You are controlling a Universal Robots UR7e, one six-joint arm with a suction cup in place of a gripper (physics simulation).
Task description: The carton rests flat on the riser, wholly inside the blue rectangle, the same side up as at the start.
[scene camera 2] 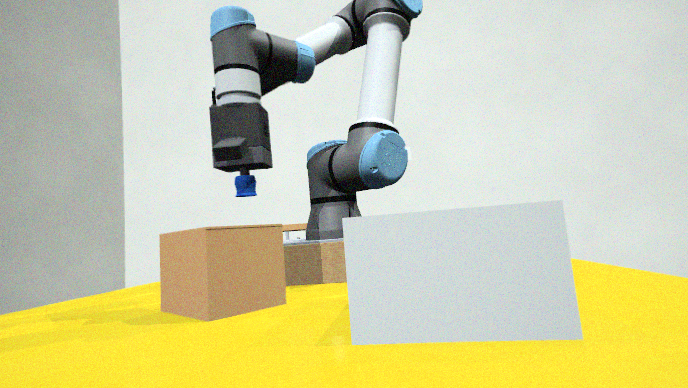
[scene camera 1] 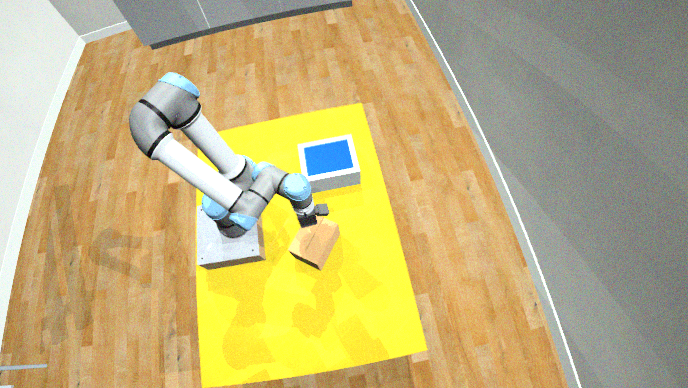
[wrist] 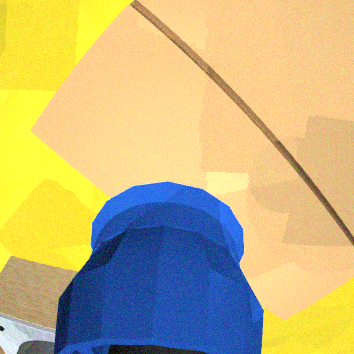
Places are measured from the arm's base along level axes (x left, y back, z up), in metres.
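Where they show: hand, its tool point: (scene camera 2: 246, 195) (wrist: 165, 251); arm's base, origin of its link: (scene camera 2: 336, 237).
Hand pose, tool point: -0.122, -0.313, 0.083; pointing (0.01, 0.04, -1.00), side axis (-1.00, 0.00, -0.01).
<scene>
Things, the pixels of their top centre, and the offset from my tool point, as dx, dy, dz. Level surfaces: height alone.
- carton, centre of its top: (wrist: 297, 168) (scene camera 2: 219, 229) (scene camera 1: 313, 236) -0.050, +0.003, -0.053
- riser, centre of its top: (scene camera 2: 435, 214) (scene camera 1: 327, 157) +0.288, -0.146, -0.063
- blue rectangle, centre of its top: (scene camera 1: 327, 157) +0.288, -0.146, -0.063
- yellow mat, height of its surface: dz -0.183
The carton (scene camera 1: 322, 245) (scene camera 2: 245, 272) (wrist: 135, 115) is a brown closed box with a thin seam across its top. It stands flat on the yellow mat, turned at an angle, beside the riser and apart from it. The riser (scene camera 1: 336, 182) (scene camera 2: 460, 275) is a white-grey block; its top bears the blue rectangle (scene camera 1: 329, 157), which holds no carton. My gripper (scene camera 2: 245, 193) (wrist: 167, 195), a blue suction cup, points down above the carton with a gap between them. It is off and holds nothing. In scene camera 1 the dark housing hides the cup.
The arm's base stands on a pedestal block (scene camera 1: 215, 252) (scene camera 2: 302, 262) (wrist: 40, 290), left of the carton in scene camera 1. The yellow mat (scene camera 1: 370, 330) (scene camera 2: 450, 367) lies under carton, riser and pedestal. Grey cabinets (scene camera 1: 240, 15) stand at the far wall.
</scene>
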